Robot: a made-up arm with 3 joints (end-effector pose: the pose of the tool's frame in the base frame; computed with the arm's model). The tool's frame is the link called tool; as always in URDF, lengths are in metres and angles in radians. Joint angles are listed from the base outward.
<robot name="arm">
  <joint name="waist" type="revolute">
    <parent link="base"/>
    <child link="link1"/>
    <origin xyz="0 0 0.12" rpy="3.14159 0 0"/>
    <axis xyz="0 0 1"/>
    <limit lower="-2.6" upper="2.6"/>
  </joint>
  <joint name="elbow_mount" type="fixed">
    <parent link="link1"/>
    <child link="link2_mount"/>
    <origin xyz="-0.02 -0.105 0.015" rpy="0 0 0"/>
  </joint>
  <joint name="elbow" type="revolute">
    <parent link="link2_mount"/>
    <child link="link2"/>
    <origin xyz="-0.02 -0.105 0.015" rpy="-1.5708 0 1.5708"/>
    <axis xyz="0 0 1"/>
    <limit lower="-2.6" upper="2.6"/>
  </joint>
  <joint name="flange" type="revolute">
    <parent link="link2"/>
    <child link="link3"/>
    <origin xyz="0.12 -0.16 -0.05" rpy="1.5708 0 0"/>
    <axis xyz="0 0 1"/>
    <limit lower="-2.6" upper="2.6"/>
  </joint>
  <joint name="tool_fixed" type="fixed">
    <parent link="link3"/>
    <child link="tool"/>
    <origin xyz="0.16 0 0.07" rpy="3.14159 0 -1.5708"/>
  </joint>
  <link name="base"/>
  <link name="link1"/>
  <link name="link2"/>
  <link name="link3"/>
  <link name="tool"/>
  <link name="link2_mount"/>
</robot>
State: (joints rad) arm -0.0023 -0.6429 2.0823
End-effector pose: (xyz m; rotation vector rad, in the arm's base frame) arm -0.1302 0.3142 -0.1191 0.3886 0.6656 -1.9960
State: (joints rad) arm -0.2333 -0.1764 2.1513
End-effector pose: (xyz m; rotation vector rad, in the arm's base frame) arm -0.1710 0.1841 -0.1421 0.0763 0.1920 -1.9123
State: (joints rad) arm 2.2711 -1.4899 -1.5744
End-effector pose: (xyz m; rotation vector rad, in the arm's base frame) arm 0.2189 -0.4068 -0.0476 -0.5224 -1.4226 -0.5609
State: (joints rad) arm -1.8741 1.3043 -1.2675
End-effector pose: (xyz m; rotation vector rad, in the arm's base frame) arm 0.0049 0.1720 0.1913 1.8196 0.5694 -2.4969
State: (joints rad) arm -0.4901 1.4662 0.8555
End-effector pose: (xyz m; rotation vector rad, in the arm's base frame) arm -0.0779 -0.0894 0.2897 -1.1521 -0.9180 -0.2972
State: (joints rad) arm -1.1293 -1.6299 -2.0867
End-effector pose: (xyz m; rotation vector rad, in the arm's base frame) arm -0.3359 0.3237 0.0626 -1.9968 1.0363 -2.1191
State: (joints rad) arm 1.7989 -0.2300 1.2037
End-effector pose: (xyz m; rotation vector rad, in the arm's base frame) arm 0.1189 0.1155 -0.1744 0.3303 -0.1013 -2.9836
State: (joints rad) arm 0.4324 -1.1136 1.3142
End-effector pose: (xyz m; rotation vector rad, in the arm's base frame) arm 0.0133 0.3743 -0.1556 1.1335 0.5349 -1.5433
